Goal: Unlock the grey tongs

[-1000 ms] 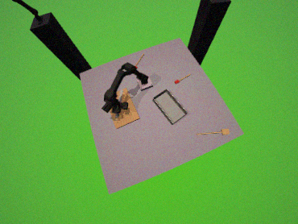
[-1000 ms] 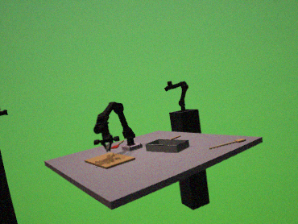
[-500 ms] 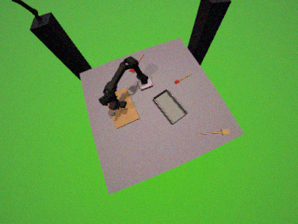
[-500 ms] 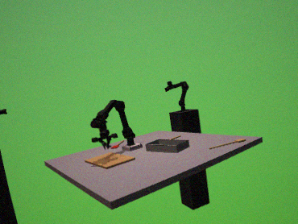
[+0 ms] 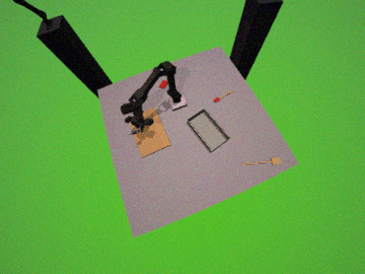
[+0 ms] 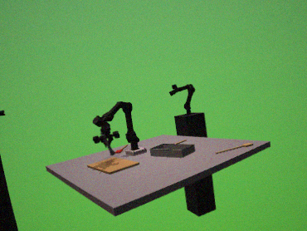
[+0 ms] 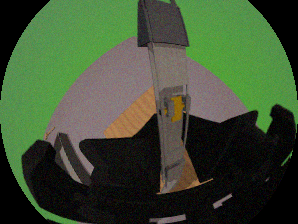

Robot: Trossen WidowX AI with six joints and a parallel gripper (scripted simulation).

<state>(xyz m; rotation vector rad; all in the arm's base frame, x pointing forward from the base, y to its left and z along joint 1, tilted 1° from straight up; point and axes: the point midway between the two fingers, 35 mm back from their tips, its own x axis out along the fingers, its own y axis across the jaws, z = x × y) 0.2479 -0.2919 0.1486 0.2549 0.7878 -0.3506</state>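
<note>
The yellow lock piece is 4 cm above my gripper tip and 1 cm behind it. The rest, counted from my gripper tip: roasting tin 48 cm to the left, 13 cm below, 5 cm ahead; then wooden board 15 cm below, 6 cm behind, 3 cm to the left.
</note>
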